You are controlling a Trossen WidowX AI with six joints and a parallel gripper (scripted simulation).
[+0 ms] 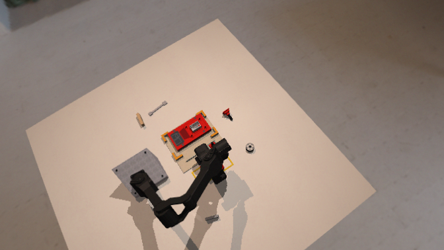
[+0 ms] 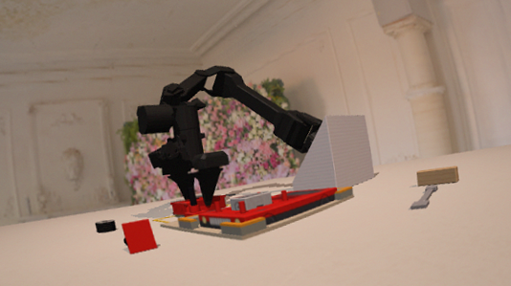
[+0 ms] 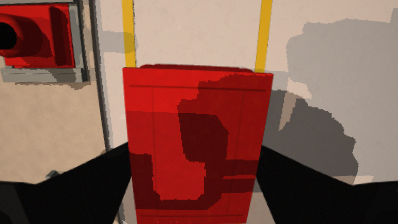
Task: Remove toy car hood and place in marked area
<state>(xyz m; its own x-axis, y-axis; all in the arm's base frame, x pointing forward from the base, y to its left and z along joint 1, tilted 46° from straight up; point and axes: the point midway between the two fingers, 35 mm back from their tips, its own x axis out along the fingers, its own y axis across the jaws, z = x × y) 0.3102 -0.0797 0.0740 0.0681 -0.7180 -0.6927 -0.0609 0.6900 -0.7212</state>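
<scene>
My gripper tip is now right at the hood. From my gripper tip the other things lie so: wooden block (420 mm to the left, 200 mm behind); grey rod (440 mm to the left, 100 mm behind, 10 mm below).
</scene>
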